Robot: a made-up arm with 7 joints. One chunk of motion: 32 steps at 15 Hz.
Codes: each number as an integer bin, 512 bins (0 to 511) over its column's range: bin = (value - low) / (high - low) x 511, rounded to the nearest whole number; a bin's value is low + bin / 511 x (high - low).
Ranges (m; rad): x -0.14..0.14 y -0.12..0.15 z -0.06..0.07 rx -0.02..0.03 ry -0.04..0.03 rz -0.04..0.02
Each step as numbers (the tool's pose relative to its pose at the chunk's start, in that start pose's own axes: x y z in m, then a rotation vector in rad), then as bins.
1 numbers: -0.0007 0.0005 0.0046 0.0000 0.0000 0.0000
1 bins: 254 228 254 204 292 341
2 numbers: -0.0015 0.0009 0.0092 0.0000 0.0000 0.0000
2 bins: 253 229 272 204 292 341
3 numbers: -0.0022 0.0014 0.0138 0.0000 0.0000 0.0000
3 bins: 251 230 290 204 292 341
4 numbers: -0.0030 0.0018 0.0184 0.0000 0.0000 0.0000
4 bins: 250 231 308 204 292 341
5 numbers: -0.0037 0.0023 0.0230 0.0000 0.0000 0.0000
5 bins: 249 231 326 204 292 341
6 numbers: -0.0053 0.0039 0.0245 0.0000 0.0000 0.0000
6 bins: 246 234 332 204 292 341
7 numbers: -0.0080 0.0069 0.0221 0.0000 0.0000 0.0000
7 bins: 241 240 323 204 292 341
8 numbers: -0.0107 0.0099 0.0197 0.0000 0.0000 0.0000
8 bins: 236 246 313 204 292 341
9 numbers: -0.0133 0.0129 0.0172 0.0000 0.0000 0.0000
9 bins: 231 252 303 204 292 341
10 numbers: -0.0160 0.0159 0.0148 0.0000 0.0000 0.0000
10 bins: 226 257 294 204 292 341
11 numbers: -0.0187 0.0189 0.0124 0.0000 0.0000 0.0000
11 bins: 221 263 285 204 292 341
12 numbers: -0.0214 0.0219 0.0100 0.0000 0.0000 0.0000
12 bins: 216 269 275 204 292 341
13 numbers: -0.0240 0.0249 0.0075 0.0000 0.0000 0.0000
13 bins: 212 274 265 204 292 341
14 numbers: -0.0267 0.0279 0.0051 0.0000 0.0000 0.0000
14 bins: 207 280 256 204 292 341
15 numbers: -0.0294 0.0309 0.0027 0.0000 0.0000 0.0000
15 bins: 202 286 246 204 292 341
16 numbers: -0.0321 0.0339 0.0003 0.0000 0.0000 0.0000
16 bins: 197 291 237 204 292 341
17 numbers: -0.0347 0.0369 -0.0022 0.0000 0.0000 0.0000
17 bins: 192 297 227 204 292 341
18 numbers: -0.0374 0.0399 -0.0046 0.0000 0.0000 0.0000
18 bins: 187 303 218 204 292 341
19 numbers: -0.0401 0.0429 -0.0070 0.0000 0.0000 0.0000
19 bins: 182 308 208 204 292 341
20 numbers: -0.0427 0.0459 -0.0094 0.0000 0.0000 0.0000
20 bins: 178 314 199 204 292 341
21 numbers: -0.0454 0.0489 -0.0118 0.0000 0.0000 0.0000
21 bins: 173 320 189 204 292 341
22 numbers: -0.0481 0.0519 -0.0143 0.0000 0.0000 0.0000
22 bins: 168 325 180 204 292 341
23 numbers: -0.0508 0.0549 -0.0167 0.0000 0.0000 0.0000
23 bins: 163 331 170 204 292 341
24 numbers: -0.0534 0.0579 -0.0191 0.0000 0.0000 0.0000
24 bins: 158 337 161 204 292 341
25 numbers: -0.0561 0.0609 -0.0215 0.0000 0.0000 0.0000
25 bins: 153 342 151 204 292 341
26 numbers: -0.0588 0.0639 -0.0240 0.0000 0.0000 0.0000
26 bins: 148 348 142 204 292 341
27 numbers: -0.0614 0.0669 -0.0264 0.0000 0.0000 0.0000
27 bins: 143 354 132 204 292 341
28 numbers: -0.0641 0.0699 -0.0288 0.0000 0.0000 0.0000
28 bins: 139 359 123 204 292 341
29 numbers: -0.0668 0.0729 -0.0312 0.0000 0.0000 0.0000
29 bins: 134 365 113 204 292 341
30 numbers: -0.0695 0.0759 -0.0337 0.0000 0.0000 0.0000
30 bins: 129 371 103 204 292 341
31 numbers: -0.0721 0.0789 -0.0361 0.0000 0.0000 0.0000
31 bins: 124 376 94 204 292 341
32 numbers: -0.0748 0.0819 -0.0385 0.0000 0.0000 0.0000
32 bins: 119 382 85 204 292 341
